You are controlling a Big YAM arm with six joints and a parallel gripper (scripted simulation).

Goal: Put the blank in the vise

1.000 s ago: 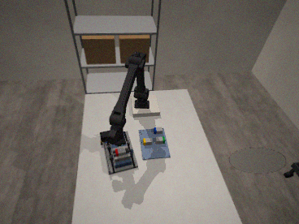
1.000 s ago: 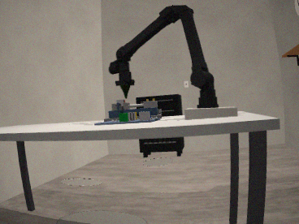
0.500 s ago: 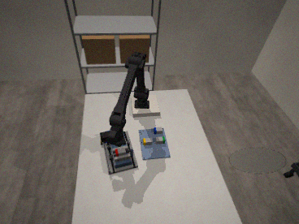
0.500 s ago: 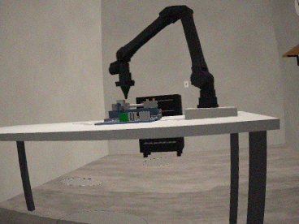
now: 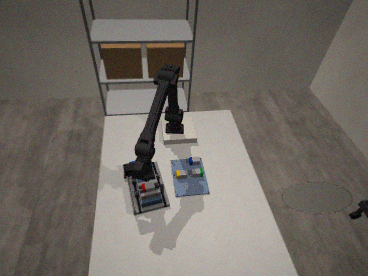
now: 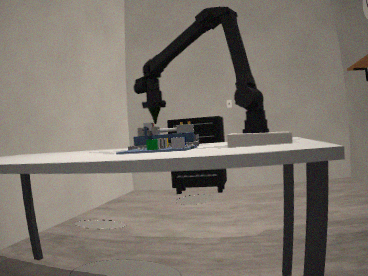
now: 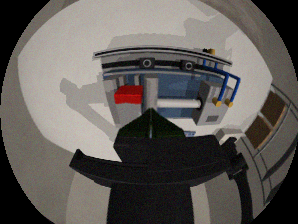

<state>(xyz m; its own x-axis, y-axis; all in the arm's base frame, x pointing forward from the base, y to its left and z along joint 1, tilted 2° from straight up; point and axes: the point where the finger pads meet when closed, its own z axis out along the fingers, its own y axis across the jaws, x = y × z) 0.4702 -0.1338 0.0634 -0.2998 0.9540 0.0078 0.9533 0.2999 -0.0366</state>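
Now: the red-ended blank 30 mm ahead of my hand, 10 mm to the left of it and 20 mm below it. Also, from my hand: yellow-ended blank: 110 mm behind, 180 mm to the left, 90 mm below; then green-ended blank: 120 mm behind, 270 mm to the left, 90 mm below; then blue plate: 120 mm behind, 230 mm to the left, 110 mm below.
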